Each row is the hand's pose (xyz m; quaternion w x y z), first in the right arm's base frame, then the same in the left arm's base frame.
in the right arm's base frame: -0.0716 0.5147 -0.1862 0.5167 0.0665 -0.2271 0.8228
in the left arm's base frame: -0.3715 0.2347 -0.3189 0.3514 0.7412 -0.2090 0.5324
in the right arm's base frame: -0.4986 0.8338 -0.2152 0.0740 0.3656 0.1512 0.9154
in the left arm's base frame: -0.4739 0.1687 0.2009 0.3083 -0.7712 0.1759 -0.5285
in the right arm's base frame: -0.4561 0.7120 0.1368 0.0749 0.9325 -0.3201 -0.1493
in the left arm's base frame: -0.1725 -0.0328 0.1054 0.1335 -0.6622 -0.0038 0.7373
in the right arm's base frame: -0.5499 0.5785 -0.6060 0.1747 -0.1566 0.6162 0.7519
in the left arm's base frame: -0.9067 0.1462 0.0200 0.2527 -0.2838 -0.2061 -0.9017
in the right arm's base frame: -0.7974 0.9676 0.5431 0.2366 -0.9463 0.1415 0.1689
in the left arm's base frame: 0.1315 -0.2720 0.5495 0.4571 -0.5083 0.0284 0.7293
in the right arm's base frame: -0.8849 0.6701 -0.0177 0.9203 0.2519 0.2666 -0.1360
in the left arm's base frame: -0.4776 -0.2703 0.3503 0.4293 0.4467 0.7850 0.0037
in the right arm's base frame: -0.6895 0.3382 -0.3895 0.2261 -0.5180 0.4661 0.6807
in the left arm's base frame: -0.8225 -0.1885 -0.0508 0.0245 0.0282 0.1051 0.9938
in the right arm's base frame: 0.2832 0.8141 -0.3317 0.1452 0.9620 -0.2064 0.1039
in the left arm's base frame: -0.2990 0.7151 -0.3431 0.1929 -0.8346 -0.0239 0.5155
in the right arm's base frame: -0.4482 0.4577 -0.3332 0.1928 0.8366 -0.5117 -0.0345
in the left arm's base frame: -0.6546 0.0183 -0.1195 0.0789 0.7315 -0.1296 -0.6648
